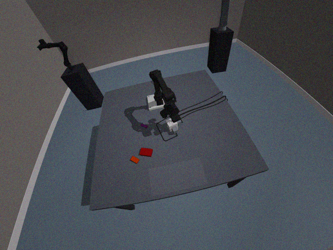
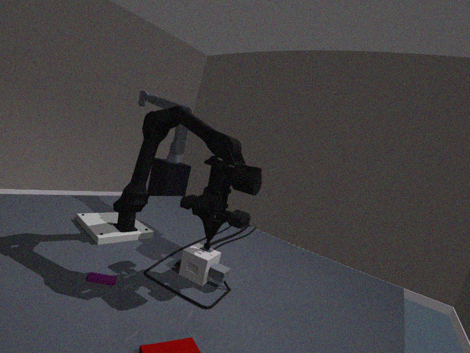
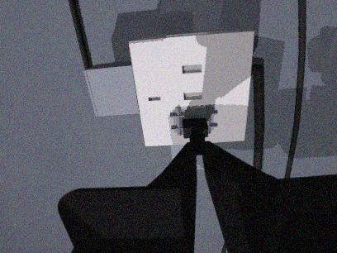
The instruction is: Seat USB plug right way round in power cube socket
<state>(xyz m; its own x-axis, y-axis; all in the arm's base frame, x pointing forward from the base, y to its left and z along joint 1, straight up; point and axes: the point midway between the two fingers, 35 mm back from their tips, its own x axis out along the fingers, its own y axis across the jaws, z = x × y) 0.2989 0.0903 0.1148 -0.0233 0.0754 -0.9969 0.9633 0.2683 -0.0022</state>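
Now: gripper tip 20 mm above the dark USB plug. The rest, counted from my gripper tip: purple piece 60 mm behind, 270 mm to the right, 100 mm below; then red block 200 mm ahead, 260 mm to the right, 100 mm below; then orange block 250 mm ahead, 360 mm to the right, 100 mm below.
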